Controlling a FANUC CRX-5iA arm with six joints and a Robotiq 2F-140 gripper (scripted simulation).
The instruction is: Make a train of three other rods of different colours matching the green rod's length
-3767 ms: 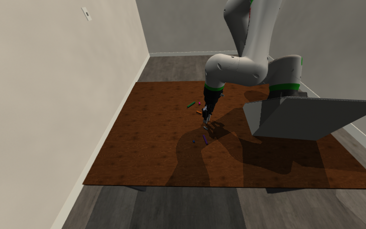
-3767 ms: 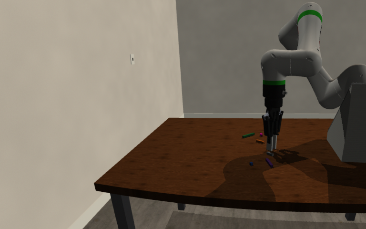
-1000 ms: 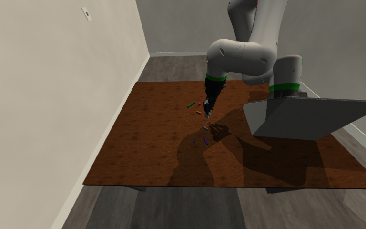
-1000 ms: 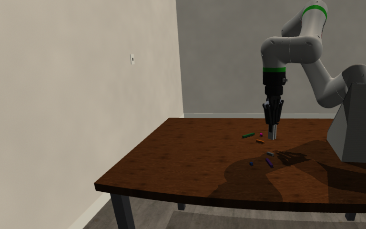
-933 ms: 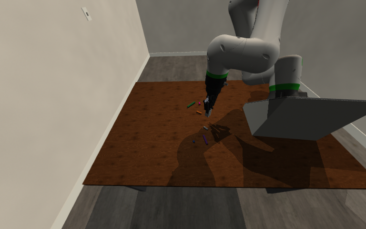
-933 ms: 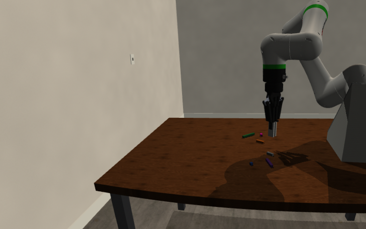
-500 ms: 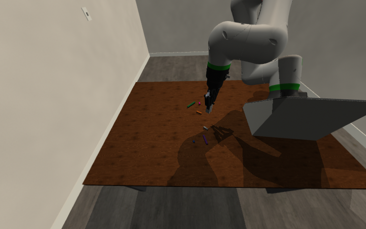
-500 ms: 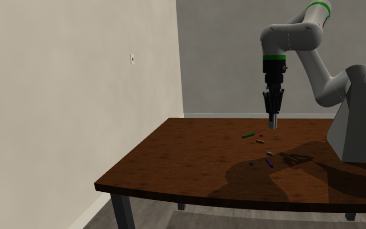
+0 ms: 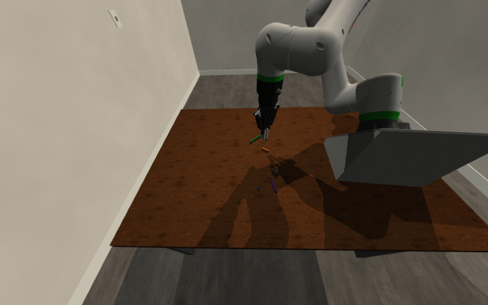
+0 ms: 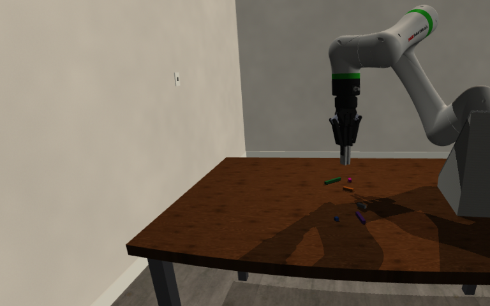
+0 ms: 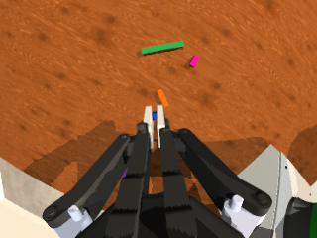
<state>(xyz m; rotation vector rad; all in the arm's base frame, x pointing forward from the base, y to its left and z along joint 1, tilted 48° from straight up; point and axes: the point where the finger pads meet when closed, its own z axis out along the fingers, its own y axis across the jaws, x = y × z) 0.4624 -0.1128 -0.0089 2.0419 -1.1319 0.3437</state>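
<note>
My hand is 4 cm short of the green rod, 9 cm to the left of it and 13 cm above it. From my hand the other things lie so: orange rod: 2 cm behind, 1 cm to the right, 13 cm below; magenta rod: 3 cm behind, 10 cm to the right, 13 cm below; grey rod: 5 cm behind, 13 cm to the left, 13 cm below.
</note>
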